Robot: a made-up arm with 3 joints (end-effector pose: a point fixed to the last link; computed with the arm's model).
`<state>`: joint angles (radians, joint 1 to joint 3).
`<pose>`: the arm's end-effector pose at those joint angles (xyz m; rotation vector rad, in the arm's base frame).
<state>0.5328 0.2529 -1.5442</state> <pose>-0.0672 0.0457 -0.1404 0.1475 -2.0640 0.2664</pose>
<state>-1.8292 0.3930 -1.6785</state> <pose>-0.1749 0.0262 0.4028 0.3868 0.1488 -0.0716</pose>
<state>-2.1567 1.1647 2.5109</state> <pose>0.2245 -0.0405 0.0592 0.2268 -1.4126 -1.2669</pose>
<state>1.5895 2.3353 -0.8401</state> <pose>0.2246 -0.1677 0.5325 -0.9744 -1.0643 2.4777</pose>
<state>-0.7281 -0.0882 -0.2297</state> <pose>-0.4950 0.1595 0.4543 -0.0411 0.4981 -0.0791</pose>
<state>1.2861 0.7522 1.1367</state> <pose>-0.3138 -0.2472 -0.0933 -0.7048 -0.1423 0.2648</pose>
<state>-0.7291 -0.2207 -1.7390</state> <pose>-0.2845 0.1546 0.1386 -0.2174 -1.0057 -0.0761</pose>
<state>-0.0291 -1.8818 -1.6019</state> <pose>0.0619 0.3735 -0.0588 -1.4773 -1.0469 -1.3909</pose>
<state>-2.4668 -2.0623 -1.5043</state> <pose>-0.2478 0.3838 0.2913 -1.9366 0.5866 0.8527</pose>
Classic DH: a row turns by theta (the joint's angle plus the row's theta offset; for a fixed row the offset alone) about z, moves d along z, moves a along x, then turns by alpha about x. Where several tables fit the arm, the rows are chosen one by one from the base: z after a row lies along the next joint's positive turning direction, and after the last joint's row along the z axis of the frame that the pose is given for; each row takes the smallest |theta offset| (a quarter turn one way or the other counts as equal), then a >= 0, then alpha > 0; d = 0 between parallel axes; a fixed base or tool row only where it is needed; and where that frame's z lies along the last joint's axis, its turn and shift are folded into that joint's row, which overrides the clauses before.
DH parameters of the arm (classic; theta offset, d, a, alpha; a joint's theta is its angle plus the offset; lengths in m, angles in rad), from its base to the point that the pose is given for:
base (fixed): 0 0.178 0 1.5708
joint 1: 0 -0.1361 0.0211 -1.5708
joint 2: 0 0.0248 -0.3392 -1.5708
joint 3: 0 -0.0273 -0.2626 1.5708
tool (fixed): 0 -0.0905 0 0

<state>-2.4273 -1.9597 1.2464</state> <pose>0.0178 0.6171 -0.1306 1.3308 -1.5474 1.9857</pose>
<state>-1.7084 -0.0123 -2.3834</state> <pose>-0.0802 0.1099 0.2553 -0.0111 -0.6750 0.0057</pose>
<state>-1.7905 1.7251 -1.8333</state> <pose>-0.2170 -0.0412 0.1483 1.6753 -0.0316 -0.4119</pose>
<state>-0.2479 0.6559 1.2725</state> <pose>-0.2886 -0.1922 0.5081 -0.3536 1.4610 0.6288</pose>
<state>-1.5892 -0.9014 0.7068</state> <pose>0.1333 0.5878 0.5468 -0.4774 2.1068 -1.0109</pose>
